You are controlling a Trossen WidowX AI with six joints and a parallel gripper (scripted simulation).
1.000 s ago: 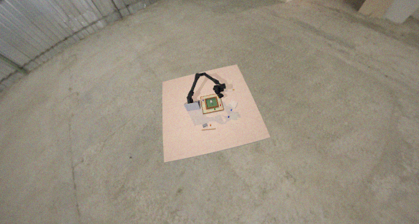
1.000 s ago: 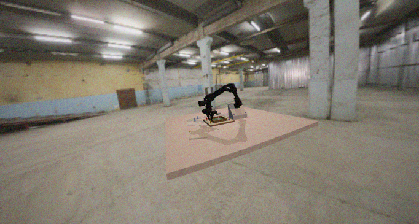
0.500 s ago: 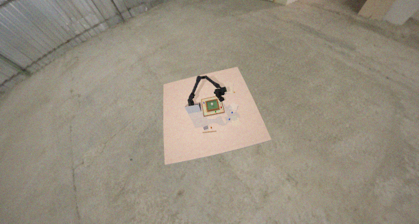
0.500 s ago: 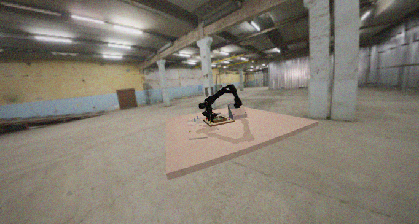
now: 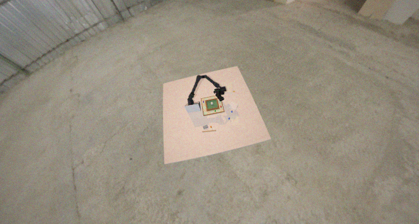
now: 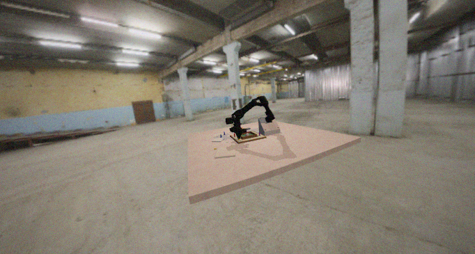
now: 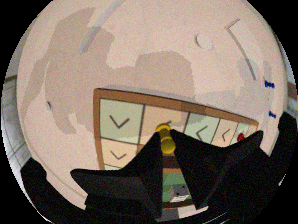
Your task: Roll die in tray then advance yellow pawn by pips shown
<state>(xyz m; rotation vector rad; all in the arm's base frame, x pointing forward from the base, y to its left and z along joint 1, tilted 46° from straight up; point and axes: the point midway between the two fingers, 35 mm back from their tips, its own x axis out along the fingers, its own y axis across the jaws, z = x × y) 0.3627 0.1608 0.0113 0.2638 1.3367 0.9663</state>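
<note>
Right now the white die is 11 cm behind my gripper tip, 7 cm to the right of it and 1 cm above it. From my gripper tip the other things lie so: red pawn 13 cm to the right, 1 cm ahead, 1 cm above; then green felt tray 10 cm behind, 8 cm to the right, 1 cm below; then yellow pawn 1 cm above.
</note>
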